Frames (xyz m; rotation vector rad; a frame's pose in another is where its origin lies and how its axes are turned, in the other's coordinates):
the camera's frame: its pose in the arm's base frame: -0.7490 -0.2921 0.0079 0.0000 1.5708 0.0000
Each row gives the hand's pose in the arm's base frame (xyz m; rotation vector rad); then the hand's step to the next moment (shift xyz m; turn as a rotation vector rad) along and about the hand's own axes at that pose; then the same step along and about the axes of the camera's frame.
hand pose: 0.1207 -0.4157 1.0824 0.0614 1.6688 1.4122
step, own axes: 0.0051 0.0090 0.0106 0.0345 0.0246 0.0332
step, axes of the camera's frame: -0.0050 0.0139 -0.0005 -0.0018 0.0528 -0.0104
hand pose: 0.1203 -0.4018 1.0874 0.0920 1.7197 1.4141
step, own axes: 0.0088 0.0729 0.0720 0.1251 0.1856 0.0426
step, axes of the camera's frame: -0.0576 0.0847 0.0088 -0.0830 0.1661 -0.1320
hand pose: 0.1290 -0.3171 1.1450 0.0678 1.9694 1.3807
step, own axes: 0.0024 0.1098 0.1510 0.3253 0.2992 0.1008
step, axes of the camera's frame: -0.0653 0.1684 0.0475 -0.0640 0.3461 -0.2857
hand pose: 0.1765 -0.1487 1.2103 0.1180 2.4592 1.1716
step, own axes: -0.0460 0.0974 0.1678 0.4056 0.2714 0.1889
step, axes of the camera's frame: 0.0051 0.1728 0.0993 0.0330 0.4120 -0.3210
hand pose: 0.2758 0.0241 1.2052 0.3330 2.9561 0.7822
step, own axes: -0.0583 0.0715 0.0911 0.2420 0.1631 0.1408
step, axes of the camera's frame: 0.0432 0.0913 0.0812 0.0435 0.2603 -0.1880
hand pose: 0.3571 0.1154 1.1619 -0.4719 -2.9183 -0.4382
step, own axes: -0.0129 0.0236 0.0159 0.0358 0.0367 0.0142
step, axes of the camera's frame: 0.0114 0.0227 0.0182 -0.0031 0.0479 -0.0230
